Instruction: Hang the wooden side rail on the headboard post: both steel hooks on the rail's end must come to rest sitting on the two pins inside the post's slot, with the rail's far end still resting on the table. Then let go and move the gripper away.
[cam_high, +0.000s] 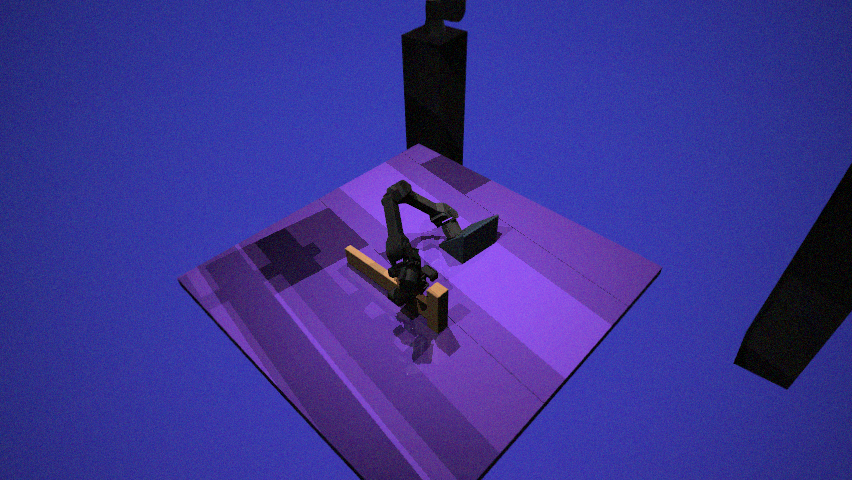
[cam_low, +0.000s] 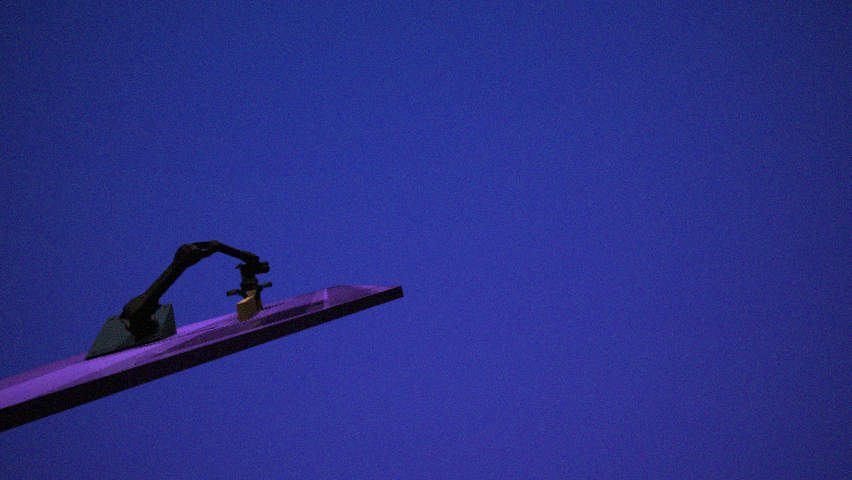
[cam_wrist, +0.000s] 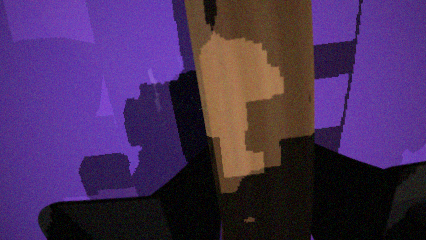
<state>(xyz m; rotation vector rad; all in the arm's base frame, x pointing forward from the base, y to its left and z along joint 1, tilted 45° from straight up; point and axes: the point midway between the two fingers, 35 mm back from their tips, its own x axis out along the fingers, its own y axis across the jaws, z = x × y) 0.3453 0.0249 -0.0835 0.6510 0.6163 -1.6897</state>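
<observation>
Right now my gripper tip is 11 cm to the right of the wooden headboard post, 4 cm below it and 1 cm short of it.
</observation>
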